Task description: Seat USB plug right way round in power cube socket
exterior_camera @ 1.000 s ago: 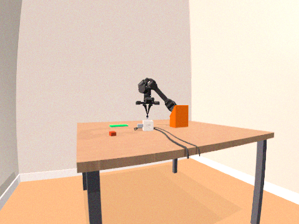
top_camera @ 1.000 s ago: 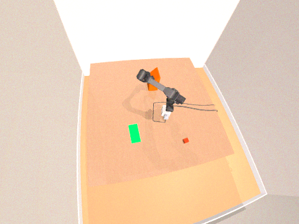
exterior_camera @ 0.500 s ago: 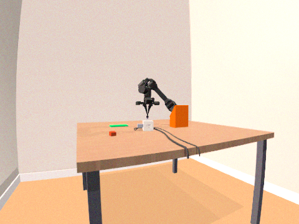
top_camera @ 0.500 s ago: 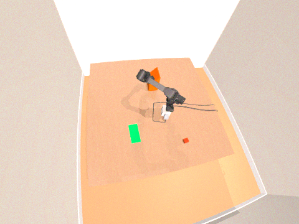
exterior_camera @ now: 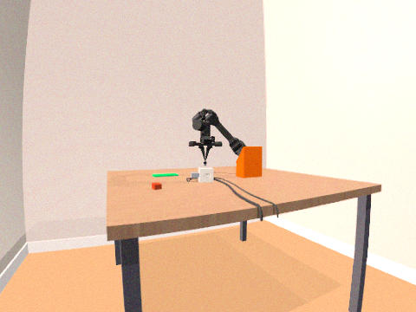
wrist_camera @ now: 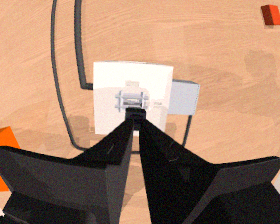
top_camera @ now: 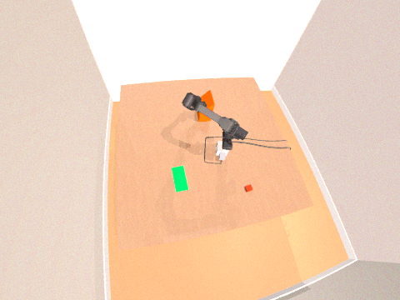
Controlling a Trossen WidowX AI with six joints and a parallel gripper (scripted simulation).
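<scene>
The dark USB plug is 20 mm below my gripper tip. Also, from my gripper tip: USB socket: 60 mm below; then flat green strip: 340 mm to the right, 120 mm below, 110 mm ahead.
</scene>
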